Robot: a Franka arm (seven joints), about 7 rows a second.
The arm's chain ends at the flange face. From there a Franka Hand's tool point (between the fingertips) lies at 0.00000 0.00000 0.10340 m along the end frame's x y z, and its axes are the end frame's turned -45 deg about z.
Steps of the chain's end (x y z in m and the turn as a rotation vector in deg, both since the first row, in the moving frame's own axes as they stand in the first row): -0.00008 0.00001 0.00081 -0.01 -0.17 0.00; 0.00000 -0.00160 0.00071 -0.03 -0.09 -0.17; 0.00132 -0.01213 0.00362 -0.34 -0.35 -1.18; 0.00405 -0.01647 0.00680 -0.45 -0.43 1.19; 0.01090 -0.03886 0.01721 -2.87 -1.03 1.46; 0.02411 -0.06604 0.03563 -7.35 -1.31 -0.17; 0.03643 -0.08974 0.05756 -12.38 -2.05 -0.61; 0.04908 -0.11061 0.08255 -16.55 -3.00 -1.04
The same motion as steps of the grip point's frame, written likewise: -0.00029 -0.00025 0.00081 0.11 -0.13 0.00; 0.00098 -0.00121 0.00071 0.04 -0.08 -0.17; 0.00863 -0.00765 0.00362 0.01 -0.49 -1.18; 0.01339 -0.00877 0.00679 -0.01 -0.62 1.19; 0.03018 -0.01749 0.01706 -1.30 -2.76 1.46; 0.05274 -0.02195 0.03475 -4.27 -6.12 -0.17; 0.07102 -0.02452 0.05509 -7.30 -10.20 -0.61; 0.08848 -0.02624 0.07813 -9.58 -13.82 -1.04
